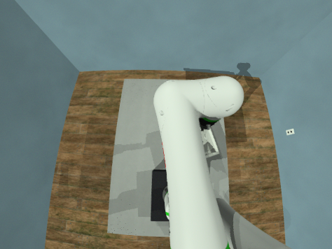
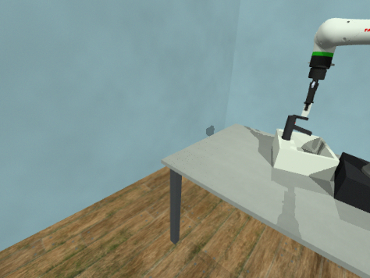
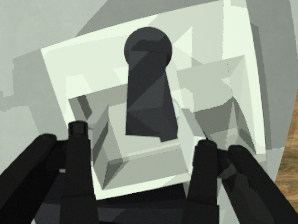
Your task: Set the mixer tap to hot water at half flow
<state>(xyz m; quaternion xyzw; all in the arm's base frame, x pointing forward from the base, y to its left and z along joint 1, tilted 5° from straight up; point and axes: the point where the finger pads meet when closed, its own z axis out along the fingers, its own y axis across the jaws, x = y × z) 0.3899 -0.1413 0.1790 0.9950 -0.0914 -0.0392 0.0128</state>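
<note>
Right now the lever is 2 cm ahead of my hand and 5 cm below it. Round my hand: white basin (6 cm behind, 3 cm to the right, 28 cm below).
</note>
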